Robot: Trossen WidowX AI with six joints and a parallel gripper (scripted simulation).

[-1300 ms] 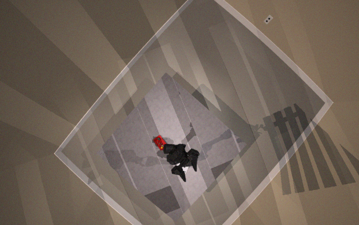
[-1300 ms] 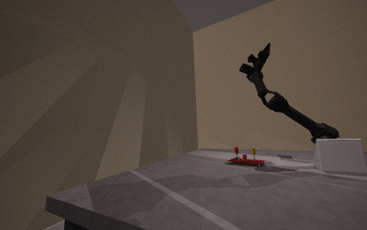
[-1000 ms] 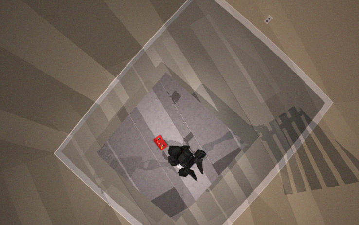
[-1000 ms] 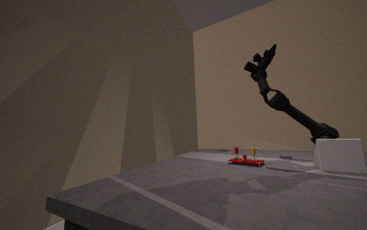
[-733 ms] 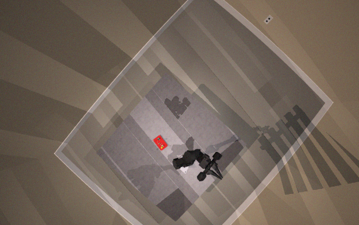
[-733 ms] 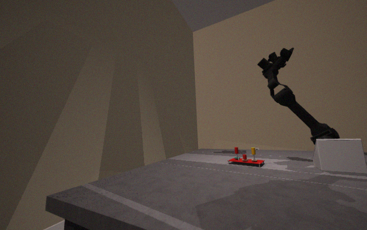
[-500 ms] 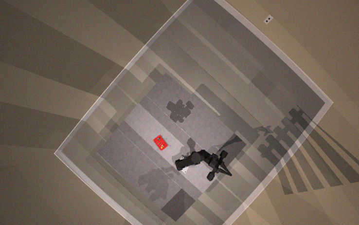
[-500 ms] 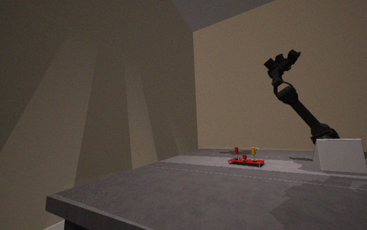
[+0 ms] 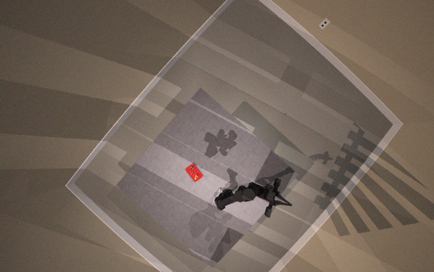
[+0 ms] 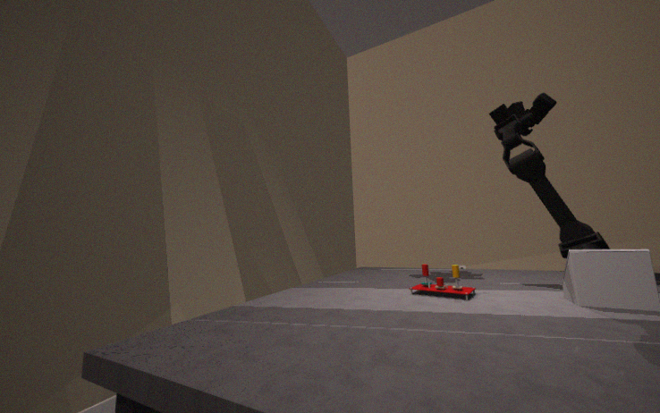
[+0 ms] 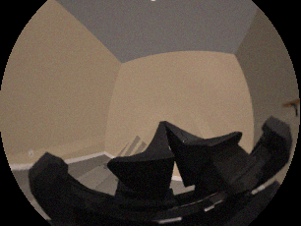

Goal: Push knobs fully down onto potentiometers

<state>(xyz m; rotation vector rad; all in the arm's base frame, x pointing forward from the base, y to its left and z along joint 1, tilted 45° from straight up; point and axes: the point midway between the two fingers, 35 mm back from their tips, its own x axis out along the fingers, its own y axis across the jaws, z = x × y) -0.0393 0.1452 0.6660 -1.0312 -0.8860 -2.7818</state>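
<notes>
Now: gripper tip 390 mm short of the yellow knob, 390 mm to the right of it and 600 mm above it. Round my gripper tip: red knob 480 mm ahead, 360 mm to the left, 600 mm below.
</notes>
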